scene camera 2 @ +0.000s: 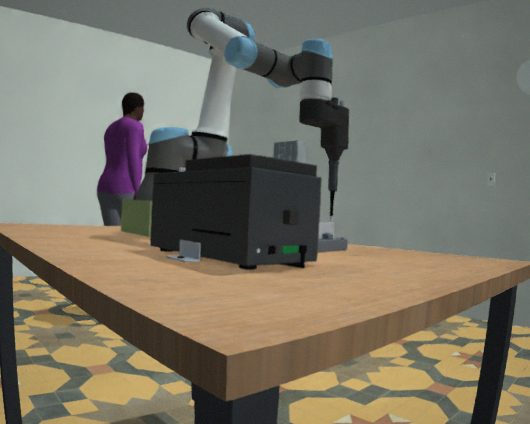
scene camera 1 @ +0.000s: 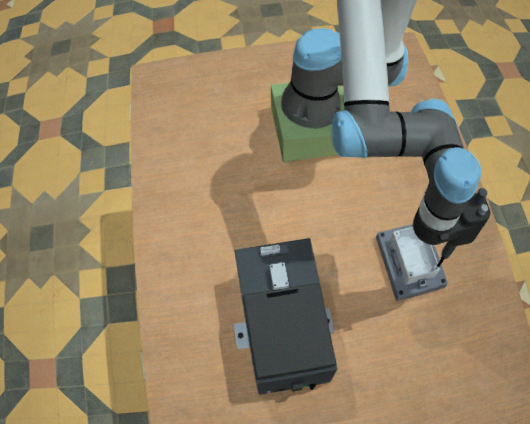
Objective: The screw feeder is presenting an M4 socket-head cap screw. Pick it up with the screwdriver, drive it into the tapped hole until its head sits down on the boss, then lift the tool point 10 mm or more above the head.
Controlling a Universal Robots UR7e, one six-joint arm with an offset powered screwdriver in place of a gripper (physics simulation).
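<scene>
My screwdriver [scene camera 1: 439, 266] [scene camera 2: 331, 216] points down, its thin black bit over the near right corner of the pale open housing [scene camera 1: 415, 255] [scene camera 2: 326, 229]. A tiny pale piece at the bit's end in the scene camera 2 view looks like the screw [scene camera 2: 331, 219]; it is close above the housing's rim. Whether it touches the tapped hole cannot be made out. The housing sits on a dark grey fixture plate [scene camera 1: 410, 290] [scene camera 2: 332, 245]. The black screw feeder [scene camera 1: 290, 330] [scene camera 2: 200, 210] stands apart from it, left of it in the scene camera 1 view.
The feeder has a pale plate [scene camera 1: 279, 275] and a small silvery block [scene camera 1: 270, 250] on top, and metal brackets [scene camera 1: 241, 335] [scene camera 2: 190, 250] at its sides. The arm's base stands on a green block [scene camera 1: 300, 145] [scene camera 2: 136, 217]. A person in purple [scene camera 2: 122, 155] stands beyond the wooden table [scene camera 1: 175, 200] [scene camera 2: 280, 305].
</scene>
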